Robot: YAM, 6 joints.
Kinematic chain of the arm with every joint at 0, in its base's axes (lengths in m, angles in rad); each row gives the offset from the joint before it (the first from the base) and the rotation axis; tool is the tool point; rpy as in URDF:
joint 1: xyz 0 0 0.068 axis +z
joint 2: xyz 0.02 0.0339 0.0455 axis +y
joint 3: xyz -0.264 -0.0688 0 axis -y
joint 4: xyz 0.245 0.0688 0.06 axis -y
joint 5: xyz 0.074 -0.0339 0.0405 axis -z
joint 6: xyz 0.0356 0 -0.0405 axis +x
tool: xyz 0 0 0 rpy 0 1.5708 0
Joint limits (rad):
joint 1: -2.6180..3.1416
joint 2: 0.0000..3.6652
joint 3: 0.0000..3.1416
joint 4: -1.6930..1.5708
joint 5: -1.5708..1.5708
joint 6: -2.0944..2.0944
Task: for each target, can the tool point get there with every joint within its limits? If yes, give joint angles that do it. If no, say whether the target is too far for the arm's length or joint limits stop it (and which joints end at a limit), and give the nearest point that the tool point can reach.
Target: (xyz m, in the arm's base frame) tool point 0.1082 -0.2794 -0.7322
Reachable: no: too far | nearest point 0.0991 -0.2559 -0.3794 | short by 0.354 m
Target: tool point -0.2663 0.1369 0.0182
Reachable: yes | joints 2.6460 2.4162 1.2941 -1.2520 -0.1743 -0.3719
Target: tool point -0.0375 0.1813 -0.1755
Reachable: yes | joints 1.6231 2.9913 0.7820 0.6365 -0.9037 1.5792
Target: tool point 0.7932 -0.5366 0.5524
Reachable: no: too far | nearest point 0.4860 -0.3288 0.3788 | short by 0.409 m
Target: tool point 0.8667 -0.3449 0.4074
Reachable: no: too far | nearest point 0.5721 -0.2277 0.3053 | short by 0.333 m
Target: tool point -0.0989 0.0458 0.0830
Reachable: yes | joints 2.6684 1.3293 0.2931 -0.7596 -0.1212 -1.4636
